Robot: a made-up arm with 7 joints.
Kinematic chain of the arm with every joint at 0, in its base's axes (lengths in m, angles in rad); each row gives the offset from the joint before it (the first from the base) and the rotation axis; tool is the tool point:
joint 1: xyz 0 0 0.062 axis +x
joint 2: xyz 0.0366 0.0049 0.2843 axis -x
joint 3: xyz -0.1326 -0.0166 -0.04 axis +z
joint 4: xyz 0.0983 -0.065 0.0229 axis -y
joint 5: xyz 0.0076 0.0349 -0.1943 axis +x
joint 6: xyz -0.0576 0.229 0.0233 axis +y
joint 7: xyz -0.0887 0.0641 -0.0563 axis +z
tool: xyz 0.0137 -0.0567 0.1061
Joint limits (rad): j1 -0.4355..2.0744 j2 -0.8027..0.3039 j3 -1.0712..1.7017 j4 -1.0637..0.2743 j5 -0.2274..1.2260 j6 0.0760..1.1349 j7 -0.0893..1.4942
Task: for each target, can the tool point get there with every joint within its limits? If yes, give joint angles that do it. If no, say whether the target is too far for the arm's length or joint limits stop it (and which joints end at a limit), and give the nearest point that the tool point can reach.
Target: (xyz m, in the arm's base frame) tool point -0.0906 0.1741 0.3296
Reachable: yes | joints 0.0946 -0.0749 -0.1130 -0.4954 0.1049 0.2796 0.4201
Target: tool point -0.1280 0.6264 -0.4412
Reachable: no: joint limits stop it (at a limit: joint 1, joint 4, joint 5, joint 6, joint 7) | nearest point -0.1091 0.3226 0.0181 | short by 0.551 m
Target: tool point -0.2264 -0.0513 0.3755
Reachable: yes | joints 0.5736 -0.3930 0.9472 -0.0906 0.3233 0.5114 0.6097
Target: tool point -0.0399 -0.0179 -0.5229
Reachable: no: joint limits stop it (at a limit: joint 1, joint 3, joint 4, joint 5, joint 7) | nearest point -0.0159 -0.1625 -0.2430 | short by 0.316 m
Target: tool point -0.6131 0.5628 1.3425
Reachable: no: too far | nearest point -0.2203 0.1968 0.5097 | short by 0.991 m
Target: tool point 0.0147 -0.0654 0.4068
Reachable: yes | joints 0.4921 -0.5401 -0.4983 -0.3400 0.3982 0.5960 0.5311
